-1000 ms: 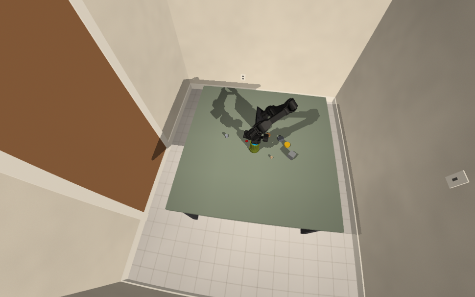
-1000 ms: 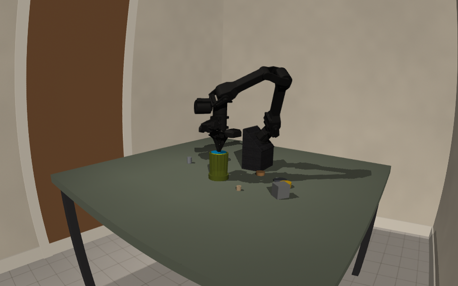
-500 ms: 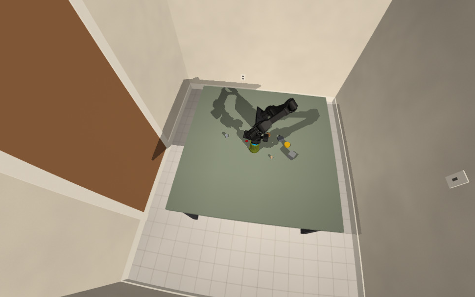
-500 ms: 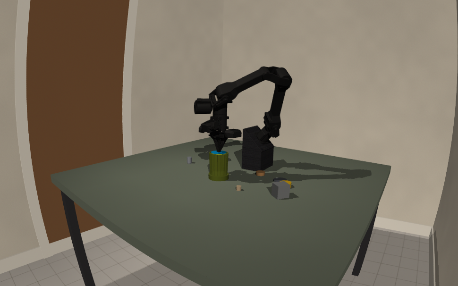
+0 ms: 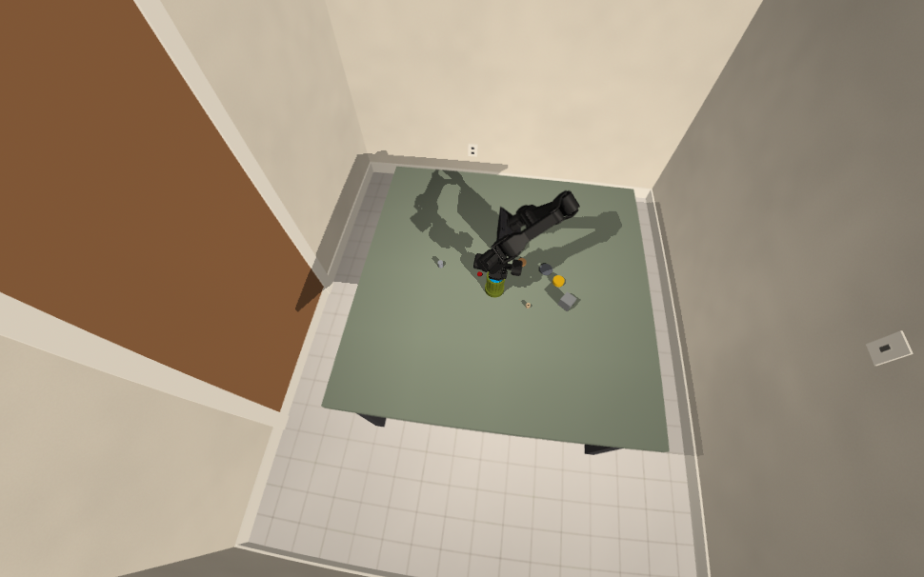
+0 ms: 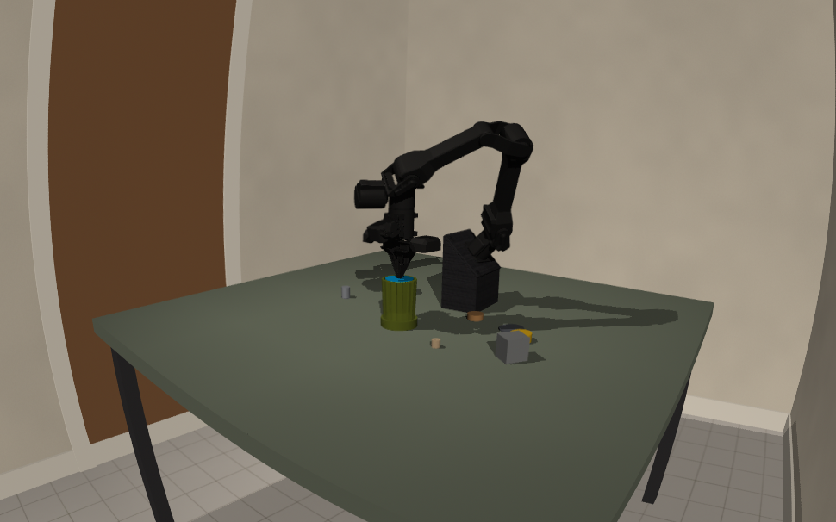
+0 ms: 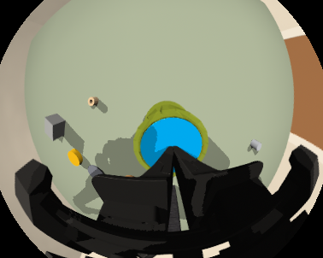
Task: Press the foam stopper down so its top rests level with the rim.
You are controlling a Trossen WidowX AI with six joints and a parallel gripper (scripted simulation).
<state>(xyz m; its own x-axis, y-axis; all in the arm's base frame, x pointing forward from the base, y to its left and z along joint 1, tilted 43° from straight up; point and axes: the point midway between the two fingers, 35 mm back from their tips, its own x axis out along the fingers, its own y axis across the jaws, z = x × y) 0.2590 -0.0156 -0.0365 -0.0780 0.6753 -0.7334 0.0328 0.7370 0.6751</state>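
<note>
Right now the blue foam stopper is 40 mm below my hand. From my hand the other things lie so: brown disc: 150 mm behind, 110 mm to the left, 140 mm below; then tan peg: 60 mm ahead, 150 mm to the left, 140 mm below; then red dot: 60 mm behind, 70 mm to the right, 140 mm below.
</note>
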